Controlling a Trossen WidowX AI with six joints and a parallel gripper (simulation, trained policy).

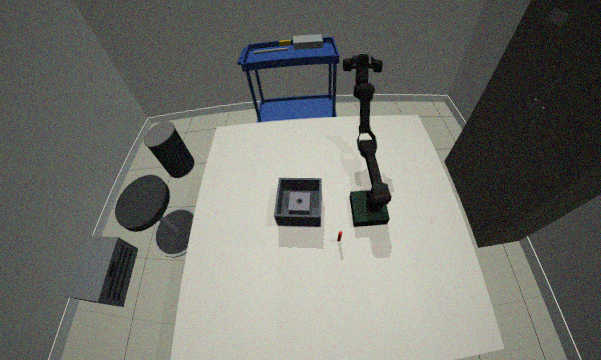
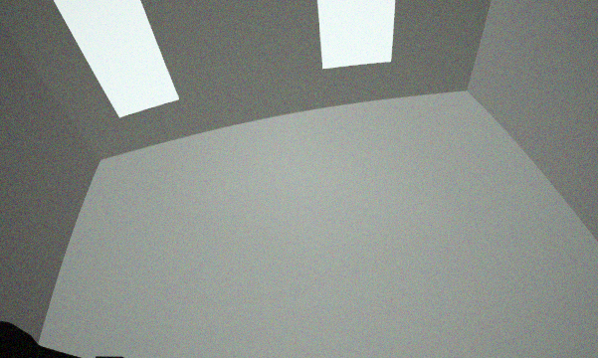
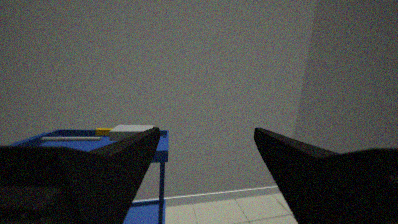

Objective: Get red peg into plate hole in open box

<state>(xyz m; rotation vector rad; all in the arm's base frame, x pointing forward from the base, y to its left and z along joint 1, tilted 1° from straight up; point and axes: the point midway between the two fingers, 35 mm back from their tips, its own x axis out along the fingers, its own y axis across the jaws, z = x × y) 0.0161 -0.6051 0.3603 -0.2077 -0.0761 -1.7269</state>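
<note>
Now: the red peg 780 mm to the left of my gripper tip, 370 mm below it and 140 mm ahead of it. From my gripper tip the other things lie so: grey plate: 620 mm to the left, 370 mm below, 310 mm ahead; then dark box: 620 mm to the left, 390 mm below, 310 mm ahead.
</note>
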